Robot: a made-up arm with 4 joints.
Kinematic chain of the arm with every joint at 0, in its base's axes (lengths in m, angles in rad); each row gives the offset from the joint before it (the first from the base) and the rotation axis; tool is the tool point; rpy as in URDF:
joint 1: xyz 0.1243 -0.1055 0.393 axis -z
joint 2: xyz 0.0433 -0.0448 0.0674 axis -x
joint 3: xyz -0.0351 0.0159 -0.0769 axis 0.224 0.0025 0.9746
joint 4: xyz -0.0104 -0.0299 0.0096 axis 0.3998 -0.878 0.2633
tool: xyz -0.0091 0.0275 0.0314 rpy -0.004 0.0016 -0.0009
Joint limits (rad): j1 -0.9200..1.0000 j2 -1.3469..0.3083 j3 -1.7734..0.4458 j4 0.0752..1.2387
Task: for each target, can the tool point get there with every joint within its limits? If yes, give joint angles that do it. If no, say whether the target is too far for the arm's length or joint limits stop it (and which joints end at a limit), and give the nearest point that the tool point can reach.
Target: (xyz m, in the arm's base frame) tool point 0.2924 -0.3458 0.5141
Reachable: no: too far | nearest point 0.1788 -0.1834 0.4109 | short by 0.223 m
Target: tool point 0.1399 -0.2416 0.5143
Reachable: no: joint limits stop it (at a limit: joint 2, joint 3) | nearest point 0.1338 -0.1883 0.4208 | short by 0.108 m
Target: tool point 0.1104 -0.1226 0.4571
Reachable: yes | joints -0.5707 -1.1861 -0.0548 0.2736
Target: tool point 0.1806 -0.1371 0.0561
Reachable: no: too far | nearest point 0.1277 -0.1009 0.3737 | short by 0.324 m
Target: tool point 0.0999 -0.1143 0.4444
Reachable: yes | joints -0.0930 -0.7170 -0.2723 0.3834
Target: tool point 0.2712 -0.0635 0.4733
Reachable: no: joint limits stop it (at a limit: joint 1, joint 3, joint 4) | nearest point 0.1696 -0.0740 0.4671 | short by 0.102 m
